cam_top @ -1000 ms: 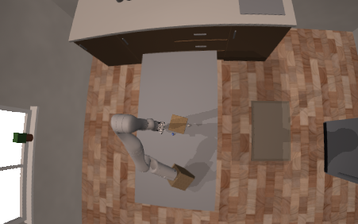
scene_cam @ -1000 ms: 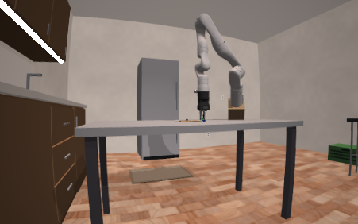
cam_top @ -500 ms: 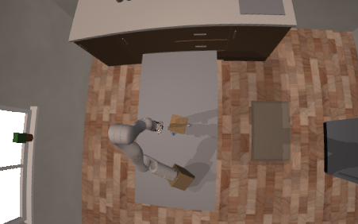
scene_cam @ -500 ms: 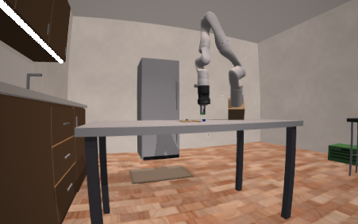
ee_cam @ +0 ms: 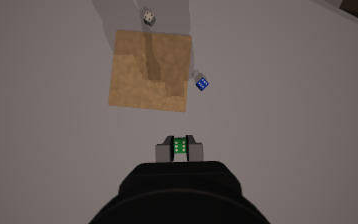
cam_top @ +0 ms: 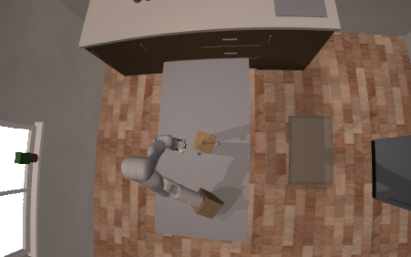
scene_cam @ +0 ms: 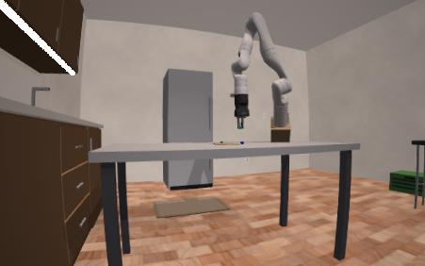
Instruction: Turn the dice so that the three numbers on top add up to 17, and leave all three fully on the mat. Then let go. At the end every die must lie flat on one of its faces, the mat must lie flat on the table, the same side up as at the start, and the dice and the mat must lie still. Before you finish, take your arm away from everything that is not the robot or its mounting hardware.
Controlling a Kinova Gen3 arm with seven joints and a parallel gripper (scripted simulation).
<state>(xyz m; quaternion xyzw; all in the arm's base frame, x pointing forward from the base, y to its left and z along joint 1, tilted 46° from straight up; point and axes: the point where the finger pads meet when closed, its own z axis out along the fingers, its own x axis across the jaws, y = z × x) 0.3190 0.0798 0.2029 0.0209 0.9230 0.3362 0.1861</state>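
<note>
My hand is 60 mm short of the tan mat, 110 mm to the left of it and 110 mm above it. Also, from my hand: white die: 70 mm ahead, 210 mm to the right, 100 mm below; then blue die: 40 mm behind, 90 mm to the right, 100 mm below; then green die: 10 mm below.
</note>
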